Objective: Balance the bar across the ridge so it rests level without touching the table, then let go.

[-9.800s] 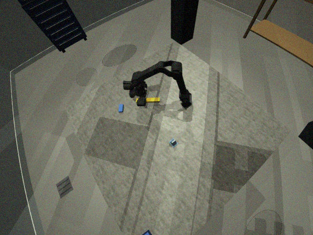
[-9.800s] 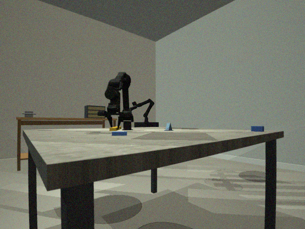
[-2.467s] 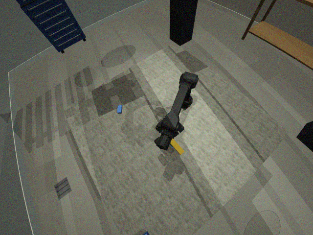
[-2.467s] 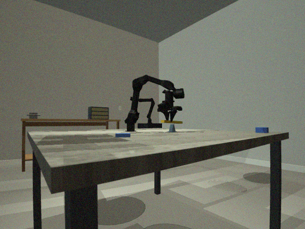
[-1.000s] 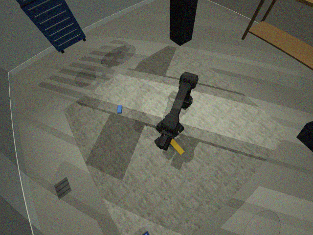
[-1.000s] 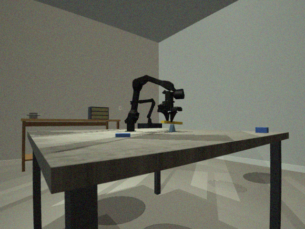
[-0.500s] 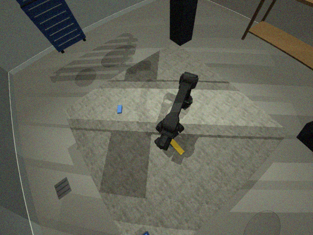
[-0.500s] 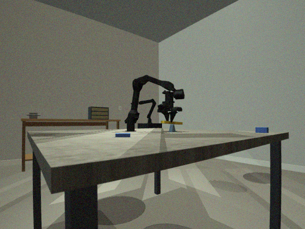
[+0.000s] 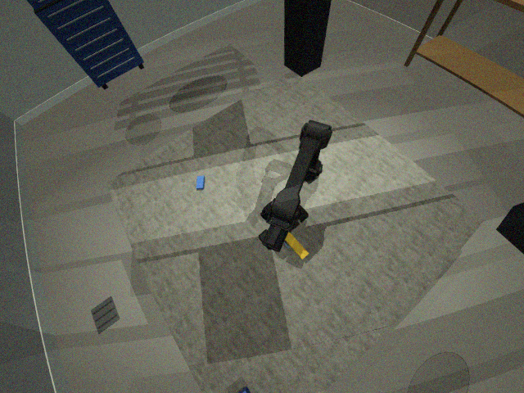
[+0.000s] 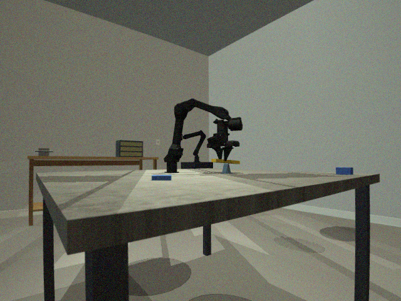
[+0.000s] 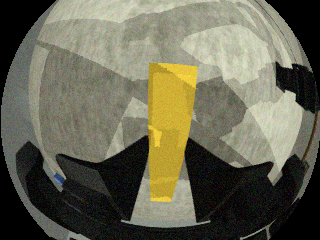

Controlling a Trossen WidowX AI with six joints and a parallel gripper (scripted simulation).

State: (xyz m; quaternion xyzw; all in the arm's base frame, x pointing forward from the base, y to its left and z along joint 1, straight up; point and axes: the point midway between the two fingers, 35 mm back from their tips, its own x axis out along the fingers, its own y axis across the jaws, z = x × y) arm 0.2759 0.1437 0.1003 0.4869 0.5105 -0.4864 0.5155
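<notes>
Now: gripper tip 30 mm to the right of the yellow bar. From my gripper tip the other things lie so: flat blue block: 150 mm ahead, 440 mm to the right, 60 mm below.
</notes>
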